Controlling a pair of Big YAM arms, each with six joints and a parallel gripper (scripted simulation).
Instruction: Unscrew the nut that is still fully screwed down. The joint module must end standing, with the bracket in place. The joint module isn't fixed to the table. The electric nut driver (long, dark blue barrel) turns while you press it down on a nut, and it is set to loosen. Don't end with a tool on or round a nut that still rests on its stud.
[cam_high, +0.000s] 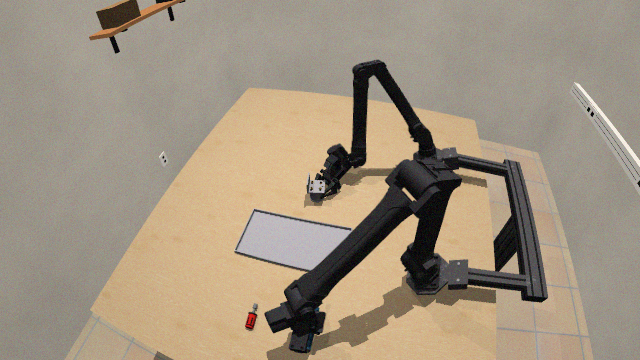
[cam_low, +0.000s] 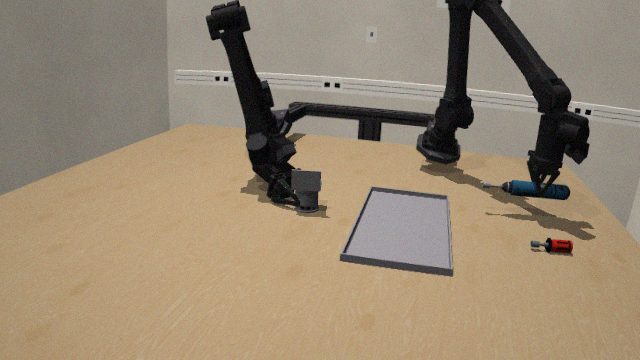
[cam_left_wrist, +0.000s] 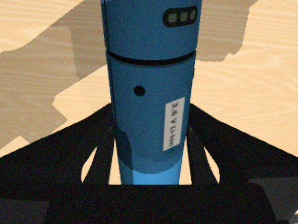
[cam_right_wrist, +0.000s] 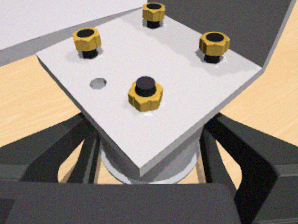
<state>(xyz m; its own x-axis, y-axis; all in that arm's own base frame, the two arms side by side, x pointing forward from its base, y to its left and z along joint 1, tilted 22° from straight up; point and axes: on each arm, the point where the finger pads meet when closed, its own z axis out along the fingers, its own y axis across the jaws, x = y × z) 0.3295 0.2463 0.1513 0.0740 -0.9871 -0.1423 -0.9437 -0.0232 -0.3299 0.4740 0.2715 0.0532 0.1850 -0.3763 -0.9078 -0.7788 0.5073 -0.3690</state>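
Right now the grey bracket is 5 cm above my right hand. Also, from my right hand: shallow grey tray (4 cm ahead, 25 cm to the left, 2 cm below); then small red-handled screwdriver (9 cm ahead, 59 cm to the left, 1 cm below).
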